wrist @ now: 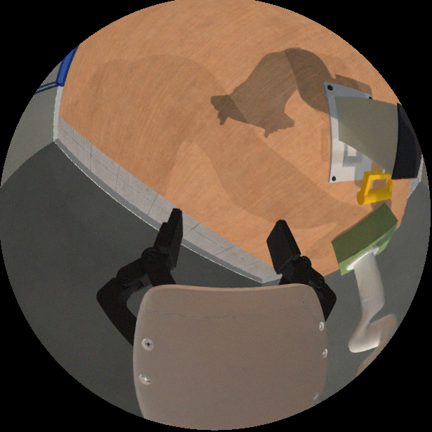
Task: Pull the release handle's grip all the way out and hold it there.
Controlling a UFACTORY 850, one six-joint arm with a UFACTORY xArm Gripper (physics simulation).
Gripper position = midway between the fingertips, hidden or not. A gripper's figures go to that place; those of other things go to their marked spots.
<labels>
My gripper (pixel 229 226) is 0.12 m from the lens. A yellow release handle grip (pixel 365 195): 0.31 m from the lens. A grey base plate (pixel 346 163): 0.39 m from the lens. The marked spots on the grey base plate and the yellow release handle grip are 0.11 m apart.
</labels>
